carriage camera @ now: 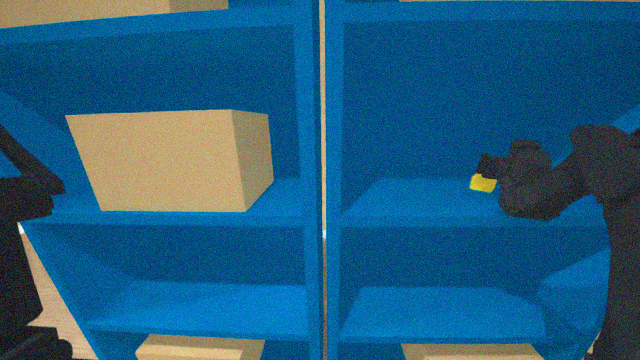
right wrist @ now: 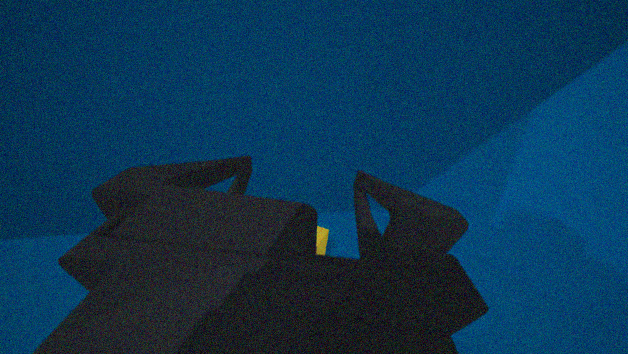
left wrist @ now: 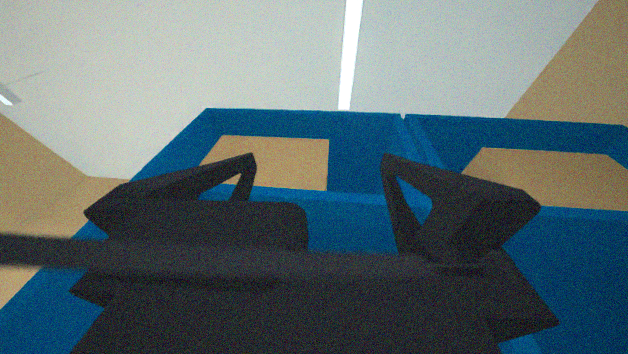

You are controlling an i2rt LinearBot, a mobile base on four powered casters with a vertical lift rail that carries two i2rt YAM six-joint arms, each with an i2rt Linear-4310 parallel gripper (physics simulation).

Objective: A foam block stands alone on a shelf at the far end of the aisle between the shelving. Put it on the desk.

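Places are measured from the left arm's base along level axes (x ahead, y left, z up), in centimetres.
Pixels of known places: left gripper, fingertip midpoint: (left wrist: 316, 160); right gripper, fingertip midpoint: (carriage camera: 497, 155) (right wrist: 304, 170).
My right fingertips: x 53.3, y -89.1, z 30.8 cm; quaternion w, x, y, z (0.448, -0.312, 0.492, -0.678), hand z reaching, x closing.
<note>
Behind a point stands the place of what it marks.
The yellow foam block (carriage camera: 482, 183) @[y -86.1, x 53.0, z 21.1 cm] (right wrist: 322, 241) @[y -93.1, x 55.7, z 22.4 cm] is on the blue shelf (carriage camera: 400, 200) @[y -55.0, x 44.9, z 18.3 cm] right of centre in the carriage view. Part of it is hidden behind my right gripper. In the right wrist view a narrow strip of it shows low between the fingers, beside the dark gripper body. My right gripper (carriage camera: 487, 165) (right wrist: 304, 170) @[y -89.1, x 53.3, z 30.9 cm] is open, with nothing held, and is right at the block; whether they touch is unclear. My left gripper (left wrist: 316, 160) @[y 0.9, x 4.4, z 43.8 cm] is open and empty, off to the left in front of the shelving. The desk does not show.
A large cardboard box (carriage camera: 170, 162) @[y 9.0, x 36.6, z 32.7 cm] stands on the left unit's shelf. Blue uprights (carriage camera: 334, 150) @[y -33.9, x 34.6, z 35.6 cm] divide the two units. Two more boxes (carriage camera: 195, 349) @[y 22.4, x 39.0, z -46.1 cm] (carriage camera: 475, 352) @[y -91.2, x 41.0, z -46.1 cm] show low down. The right unit's side panel (right wrist: 575, 150) @[y -119.5, x 46.6, z 35.6 cm] is close to the right arm. Shelf boards lie below.
</note>
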